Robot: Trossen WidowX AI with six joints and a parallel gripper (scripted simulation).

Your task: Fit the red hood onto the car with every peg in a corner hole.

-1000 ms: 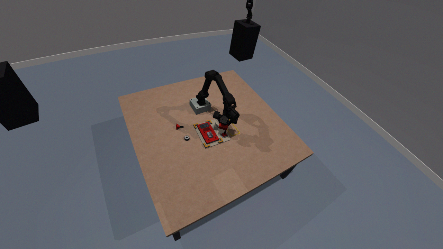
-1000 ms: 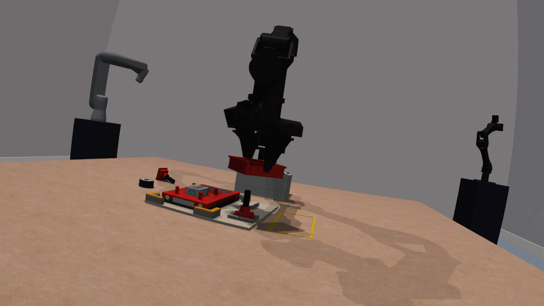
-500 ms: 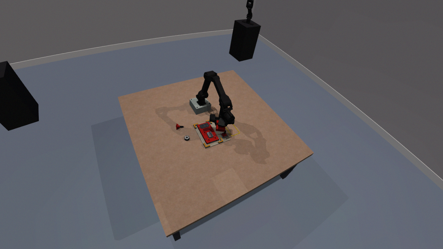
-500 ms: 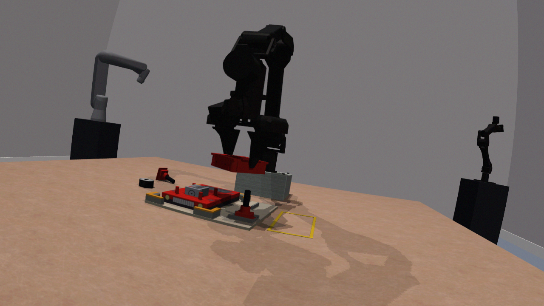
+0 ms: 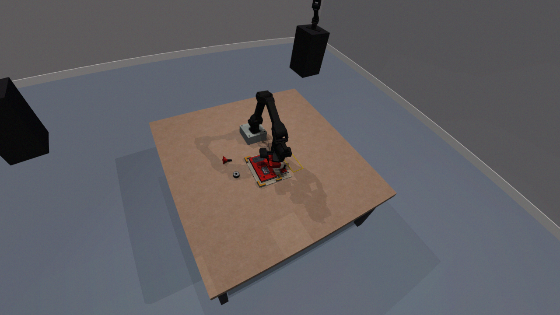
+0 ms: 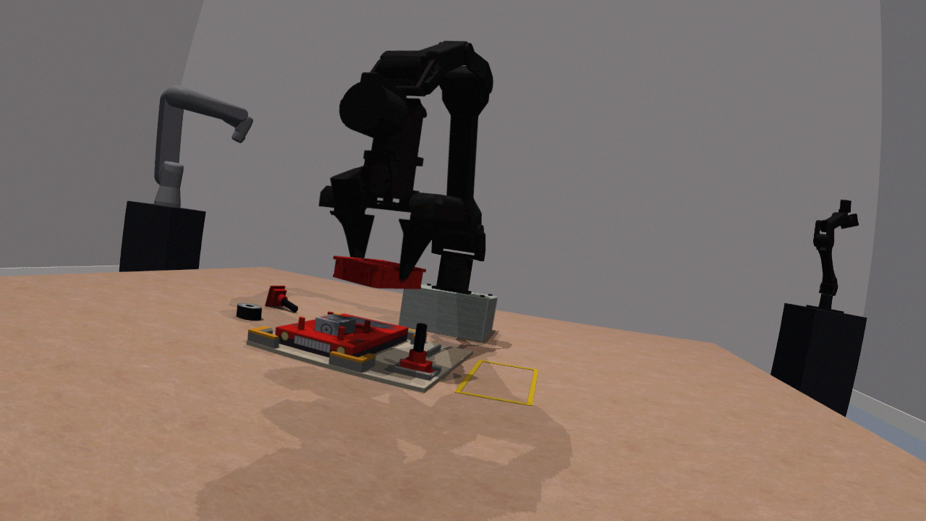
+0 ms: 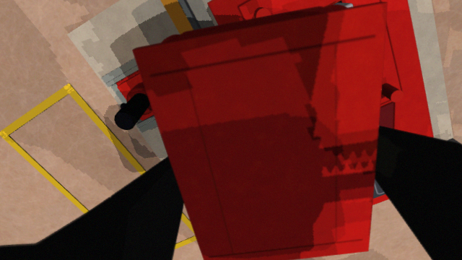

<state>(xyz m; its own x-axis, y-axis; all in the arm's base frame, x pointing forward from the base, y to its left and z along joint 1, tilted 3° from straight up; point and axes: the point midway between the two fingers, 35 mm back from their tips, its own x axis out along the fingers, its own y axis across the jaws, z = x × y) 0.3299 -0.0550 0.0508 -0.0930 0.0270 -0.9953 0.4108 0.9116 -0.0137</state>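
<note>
Now: gripper tip 1 cm past the grey engine block, 5 cm to the left of it and 8 cm above it. Also, from my gripper tip: red hood: 1 cm above; jig base plate: 3 cm behind, 2 cm to the right, 9 cm below; black ring: 8 cm behind, 22 cm to the right, 10 cm below.
</note>
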